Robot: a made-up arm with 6 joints. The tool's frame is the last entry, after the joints.
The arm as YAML. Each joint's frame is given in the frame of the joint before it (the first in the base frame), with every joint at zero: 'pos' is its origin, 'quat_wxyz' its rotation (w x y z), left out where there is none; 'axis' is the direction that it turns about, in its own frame. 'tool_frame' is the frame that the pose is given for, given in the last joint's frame.
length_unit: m
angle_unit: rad
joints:
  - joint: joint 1
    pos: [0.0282, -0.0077, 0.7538]
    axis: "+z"
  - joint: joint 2
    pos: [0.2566, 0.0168, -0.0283]
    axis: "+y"
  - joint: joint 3
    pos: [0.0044, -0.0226, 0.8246]
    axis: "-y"
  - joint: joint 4
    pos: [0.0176, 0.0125, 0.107]
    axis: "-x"
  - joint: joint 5
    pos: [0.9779, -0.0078, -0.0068]
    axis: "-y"
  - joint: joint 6
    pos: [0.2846, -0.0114, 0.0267]
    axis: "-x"
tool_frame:
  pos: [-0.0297, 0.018, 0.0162]
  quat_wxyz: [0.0, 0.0, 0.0, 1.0]
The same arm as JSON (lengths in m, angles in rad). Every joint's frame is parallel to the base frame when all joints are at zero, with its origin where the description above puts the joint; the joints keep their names.
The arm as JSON. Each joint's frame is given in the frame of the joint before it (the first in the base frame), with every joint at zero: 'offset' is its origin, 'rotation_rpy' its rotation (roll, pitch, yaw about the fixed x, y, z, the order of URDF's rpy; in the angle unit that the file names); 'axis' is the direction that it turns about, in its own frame. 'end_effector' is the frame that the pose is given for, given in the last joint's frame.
{"length_unit": "m", "angle_unit": "rad", "chain": [
  {"id": "joint 1", "offset": [0.0282, -0.0077, 0.7538], "rotation_rpy": [0.0, 0.0, 0.0], "axis": [0.0, 0.0, 1.0]},
  {"id": "joint 2", "offset": [0.2566, 0.0168, -0.0283], "rotation_rpy": [0.0, 0.0, 0.0], "axis": [0.0, 1.0, 0.0]},
  {"id": "joint 3", "offset": [0.0044, -0.0226, 0.8246], "rotation_rpy": [0.0, 0.0, 0.0], "axis": [0.0, -1.0, 0.0]},
  {"id": "joint 4", "offset": [0.0176, 0.0125, 0.107], "rotation_rpy": [0.0, 0.0, 0.0], "axis": [-1.0, 0.0, 0.0]},
  {"id": "joint 5", "offset": [0.9779, -0.0078, -0.0068], "rotation_rpy": [0.0, 0.0, 0.0], "axis": [0.0, -1.0, 0.0]},
  {"id": "joint 6", "offset": [0.2846, -0.0114, 0.0267], "rotation_rpy": [0.0, 0.0, 0.0], "axis": [-1.0, 0.0, 0.0]}
], "end_effector": {"offset": [-0.0297, 0.018, 0.0162], "rotation_rpy": [0.0, 0.0, 3.1416]}}

